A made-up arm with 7 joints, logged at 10 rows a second.
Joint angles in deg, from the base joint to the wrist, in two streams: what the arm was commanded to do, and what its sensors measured. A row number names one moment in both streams.
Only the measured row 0 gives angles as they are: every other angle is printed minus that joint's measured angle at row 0.
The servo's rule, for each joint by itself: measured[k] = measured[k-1] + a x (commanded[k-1-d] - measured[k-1]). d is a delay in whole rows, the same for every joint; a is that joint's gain. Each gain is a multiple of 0.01, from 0.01 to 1. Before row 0 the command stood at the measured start. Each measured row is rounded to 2 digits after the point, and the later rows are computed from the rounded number. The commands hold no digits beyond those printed.
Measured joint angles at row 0:
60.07, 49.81, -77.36, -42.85, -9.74, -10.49, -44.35
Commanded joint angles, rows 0 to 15:
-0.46, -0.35, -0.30, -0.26, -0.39, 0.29, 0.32
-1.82, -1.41, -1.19, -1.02, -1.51, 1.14, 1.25
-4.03, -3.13, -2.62, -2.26, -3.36, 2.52, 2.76
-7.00, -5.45, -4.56, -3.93, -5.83, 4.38, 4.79
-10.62, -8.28, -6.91, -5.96, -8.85, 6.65, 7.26
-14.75, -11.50, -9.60, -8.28, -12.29, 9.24, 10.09
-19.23, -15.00, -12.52, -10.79, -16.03, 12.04, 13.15
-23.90, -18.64, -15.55, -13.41, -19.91, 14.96, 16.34
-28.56, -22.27, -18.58, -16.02, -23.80, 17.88, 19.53
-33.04, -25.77, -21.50, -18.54, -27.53, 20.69, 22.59
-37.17, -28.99, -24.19, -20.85, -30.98, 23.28, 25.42
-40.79, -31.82, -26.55, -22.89, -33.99, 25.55, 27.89
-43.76, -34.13, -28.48, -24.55, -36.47, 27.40, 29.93
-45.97, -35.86, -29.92, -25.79, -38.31, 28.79, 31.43
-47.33, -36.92, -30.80, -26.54, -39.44, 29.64, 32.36
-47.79, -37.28, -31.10, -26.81, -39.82, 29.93, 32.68
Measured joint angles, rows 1 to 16:
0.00, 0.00, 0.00, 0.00, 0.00, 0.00, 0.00
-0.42, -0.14, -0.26, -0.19, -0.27, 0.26, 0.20
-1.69, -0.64, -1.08, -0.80, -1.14, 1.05, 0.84
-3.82, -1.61, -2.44, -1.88, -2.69, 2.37, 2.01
-6.71, -3.11, -4.31, -3.40, -4.89, 4.18, 3.71
-10.27, -5.13, -6.60, -5.29, -7.66, 6.40, 5.88
-14.35, -7.61, -9.24, -7.50, -10.90, 8.96, 8.45
-18.79, -10.49, -12.13, -9.93, -14.49, 11.73, 11.32
-23.44, -13.67, -15.14, -12.51, -18.28, 14.64, 14.38
-28.10, -17.02, -18.17, -15.11, -22.14, 17.56, 17.52
-32.60, -20.43, -21.10, -17.65, -25.91, 20.38, 20.61
-36.76, -23.77, -23.82, -20.02, -29.46, 22.99, 23.54
-40.43, -26.91, -26.22, -22.14, -32.63, 25.29, 26.19
-43.46, -29.73, -28.21, -23.92, -35.32, 27.19, 28.47
-45.74, -32.12, -29.71, -25.30, -37.41, 28.63, 30.28
-47.19, -33.99, -30.67, -26.22, -38.83, 29.54, 31.55
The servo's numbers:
d 1
a 0.91 0.39 0.88 0.74 0.70 0.90 0.61

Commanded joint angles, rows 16 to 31:
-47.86, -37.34, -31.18, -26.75, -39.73, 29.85, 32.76
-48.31, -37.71, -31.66, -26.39, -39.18, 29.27, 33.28
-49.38, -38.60, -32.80, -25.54, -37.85, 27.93, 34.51
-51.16, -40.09, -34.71, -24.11, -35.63, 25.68, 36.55
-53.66, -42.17, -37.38, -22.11, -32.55, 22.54, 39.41
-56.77, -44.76, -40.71, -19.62, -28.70, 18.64, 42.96
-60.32, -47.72, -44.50, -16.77, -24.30, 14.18, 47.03
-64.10, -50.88, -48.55, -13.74, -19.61, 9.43, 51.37
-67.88, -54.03, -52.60, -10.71, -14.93, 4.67, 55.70
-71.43, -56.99, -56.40, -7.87, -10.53, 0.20, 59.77
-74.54, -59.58, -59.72, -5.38, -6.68, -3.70, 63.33
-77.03, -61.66, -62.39, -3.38, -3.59, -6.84, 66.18
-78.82, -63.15, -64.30, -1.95, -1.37, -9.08, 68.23
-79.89, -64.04, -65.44, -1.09, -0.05, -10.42, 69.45
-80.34, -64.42, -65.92, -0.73, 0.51, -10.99, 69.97
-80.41, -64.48, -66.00, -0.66, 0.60, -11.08, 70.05
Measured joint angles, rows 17 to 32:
-47.74, -35.27, -31.05, -26.66, -39.52, 29.89, 32.24
-47.85, -36.08, -31.16, -26.73, -39.67, 29.85, 32.56
-48.27, -36.72, -31.60, -26.48, -39.33, 29.33, 33.00
-49.28, -37.45, -32.66, -25.78, -38.29, 28.07, 33.92
-50.99, -38.48, -34.46, -24.54, -36.43, 25.92, 35.52
-53.42, -39.92, -37.03, -22.74, -33.71, 22.88, 37.89
-56.47, -41.81, -40.27, -20.43, -30.20, 19.06, 40.98
-59.97, -44.11, -43.99, -17.72, -26.07, 14.67, 44.67
-63.73, -46.75, -48.00, -14.77, -21.55, 9.95, 48.76
-67.51, -49.59, -52.05, -11.77, -16.92, 5.20, 52.99
-71.08, -52.48, -55.88, -8.88, -12.45, 0.70, 57.13
-74.23, -55.25, -59.26, -6.29, -8.41, -3.26, 60.91
-76.78, -57.75, -62.01, -4.14, -5.04, -6.48, 64.12
-78.64, -59.86, -64.03, -2.52, -2.47, -8.82, 66.63
-79.78, -61.49, -65.27, -1.46, -0.78, -10.26, 68.35
-80.29, -62.63, -65.84, -0.92, 0.12, -10.92, 69.34

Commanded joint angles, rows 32 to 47:
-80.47, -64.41, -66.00, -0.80, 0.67, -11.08, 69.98
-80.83, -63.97, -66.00, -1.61, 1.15, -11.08, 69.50
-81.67, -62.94, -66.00, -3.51, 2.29, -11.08, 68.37
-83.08, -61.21, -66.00, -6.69, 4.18, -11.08, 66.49
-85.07, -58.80, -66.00, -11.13, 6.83, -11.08, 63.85
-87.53, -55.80, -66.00, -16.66, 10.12, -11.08, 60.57
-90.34, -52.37, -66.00, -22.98, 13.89, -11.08, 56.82
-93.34, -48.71, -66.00, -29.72, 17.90, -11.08, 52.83
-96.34, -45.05, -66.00, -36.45, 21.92, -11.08, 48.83
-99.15, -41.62, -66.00, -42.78, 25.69, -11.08, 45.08
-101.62, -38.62, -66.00, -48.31, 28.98, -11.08, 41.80
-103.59, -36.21, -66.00, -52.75, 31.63, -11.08, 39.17
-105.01, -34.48, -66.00, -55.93, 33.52, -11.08, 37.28
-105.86, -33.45, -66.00, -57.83, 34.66, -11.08, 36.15
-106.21, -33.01, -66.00, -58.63, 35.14, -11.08, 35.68
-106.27, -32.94, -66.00, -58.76, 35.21, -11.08, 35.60
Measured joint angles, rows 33 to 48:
-80.40, -63.35, -65.98, -0.73, 0.46, -11.06, 69.77
-80.46, -63.76, -66.00, -0.78, 0.61, -11.08, 69.90
-80.80, -63.84, -66.00, -1.39, 0.99, -11.08, 69.66
-81.59, -63.49, -66.00, -2.96, 1.90, -11.08, 68.87
-82.95, -62.60, -66.00, -5.72, 3.50, -11.08, 67.42
-84.88, -61.12, -66.00, -9.72, 5.83, -11.08, 65.24
-87.29, -59.05, -66.00, -14.86, 8.83, -11.08, 62.39
-90.07, -56.44, -66.00, -20.87, 12.37, -11.08, 58.99
-93.05, -53.43, -66.00, -27.42, 16.24, -11.08, 55.23
-96.04, -50.16, -66.00, -34.10, 20.22, -11.08, 51.33
-98.87, -46.83, -66.00, -40.52, 24.05, -11.08, 47.52
-101.37, -43.63, -66.00, -46.28, 27.50, -11.08, 44.03
-103.39, -40.74, -66.00, -51.07, 30.39, -11.08, 41.07
-104.86, -38.30, -66.00, -54.67, 32.58, -11.08, 38.76
-105.77, -36.41, -66.00, -57.01, 34.04, -11.08, 37.17
-106.17, -35.08, -66.00, -58.21, 34.81, -11.08, 36.26

